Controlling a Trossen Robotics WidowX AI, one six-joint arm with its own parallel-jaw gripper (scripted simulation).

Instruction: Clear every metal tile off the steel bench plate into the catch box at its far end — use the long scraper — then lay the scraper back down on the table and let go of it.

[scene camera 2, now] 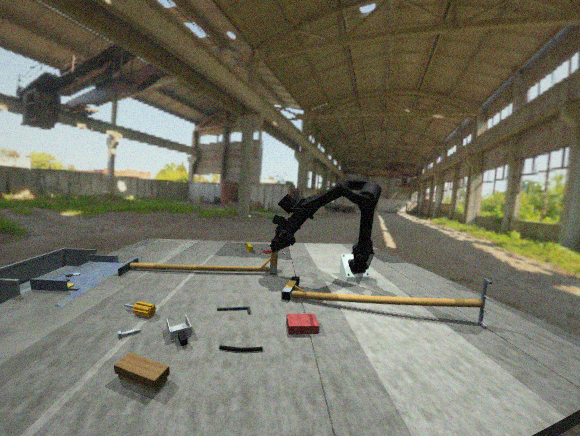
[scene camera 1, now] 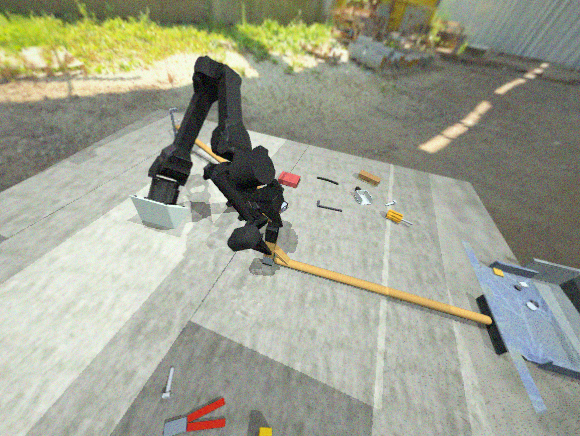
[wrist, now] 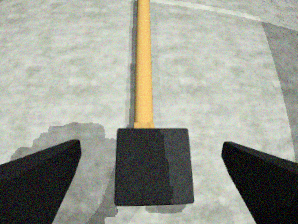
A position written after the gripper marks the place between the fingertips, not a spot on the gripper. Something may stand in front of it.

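Observation:
Scene camera 1 shows the gripper (scene camera 1: 276,239), open and holding nothing, as well as a long scraper (scene camera 1: 486,317). In scene camera 2 there is the scraper (scene camera 2: 133,264) again, together with a wooden block (scene camera 2: 135,369). The wrist view takes in the gripper (wrist: 153,148), while the wooden block is out of frame in the wrist view.

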